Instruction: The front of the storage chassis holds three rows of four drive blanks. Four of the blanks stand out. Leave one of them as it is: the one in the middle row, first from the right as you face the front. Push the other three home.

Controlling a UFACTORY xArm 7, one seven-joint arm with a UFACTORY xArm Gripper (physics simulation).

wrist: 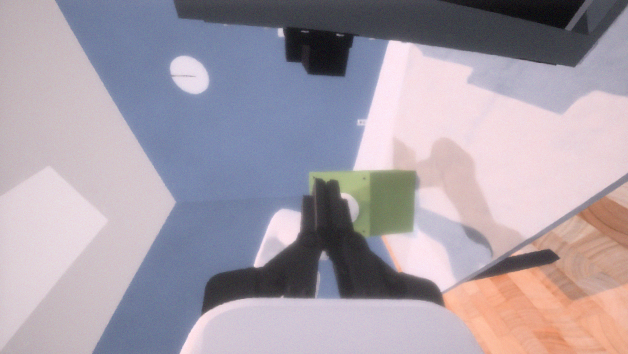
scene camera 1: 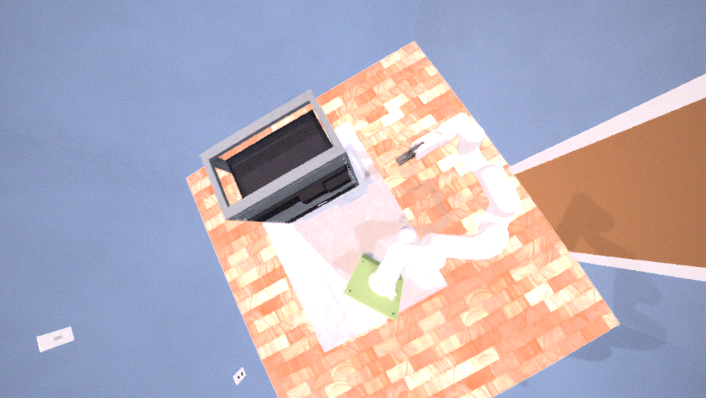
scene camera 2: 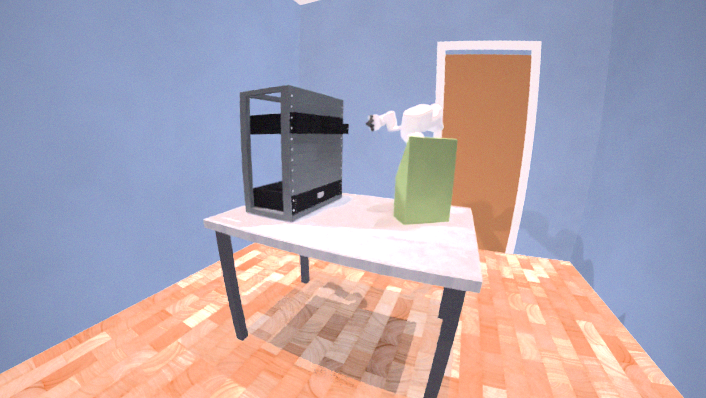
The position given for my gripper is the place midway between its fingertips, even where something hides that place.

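Here is my gripper (wrist: 322, 192). I also see a rack (scene camera 1: 291, 172), and that same rack appears in the wrist view (wrist: 321, 43) as well as in scene camera 2 (scene camera 2: 311, 170).
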